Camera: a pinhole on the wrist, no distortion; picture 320 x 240 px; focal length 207.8 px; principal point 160.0 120.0 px. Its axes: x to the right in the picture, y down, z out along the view. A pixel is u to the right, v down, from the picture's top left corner.
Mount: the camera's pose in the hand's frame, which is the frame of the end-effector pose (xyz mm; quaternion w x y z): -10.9 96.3 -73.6 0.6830 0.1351 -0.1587 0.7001
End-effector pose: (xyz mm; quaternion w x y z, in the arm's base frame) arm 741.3 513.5 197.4 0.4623 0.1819 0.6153 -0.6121
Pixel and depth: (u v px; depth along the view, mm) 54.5 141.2 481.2
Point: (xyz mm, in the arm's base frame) 610.9 232.4 485.4
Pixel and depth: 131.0 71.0 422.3
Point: 701.7 194.1 261.3
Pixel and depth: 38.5 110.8 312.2
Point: 633.4 350.1 337.2
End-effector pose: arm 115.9 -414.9 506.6 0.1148 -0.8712 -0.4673 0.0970
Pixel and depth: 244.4 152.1 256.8
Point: 95.5 -490.1 292.6
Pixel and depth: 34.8 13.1 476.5
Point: -111.0 -4.1 353.1
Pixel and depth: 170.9 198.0 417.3
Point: -112.1 -501.1 237.6
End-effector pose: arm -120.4 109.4 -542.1 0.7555 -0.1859 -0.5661 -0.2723
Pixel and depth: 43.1 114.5 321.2
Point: -356.1 41.1 -510.5
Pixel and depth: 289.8 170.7 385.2
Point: -328.9 476.9 -547.3
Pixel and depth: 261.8 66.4 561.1
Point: -440.8 510.0 -272.6
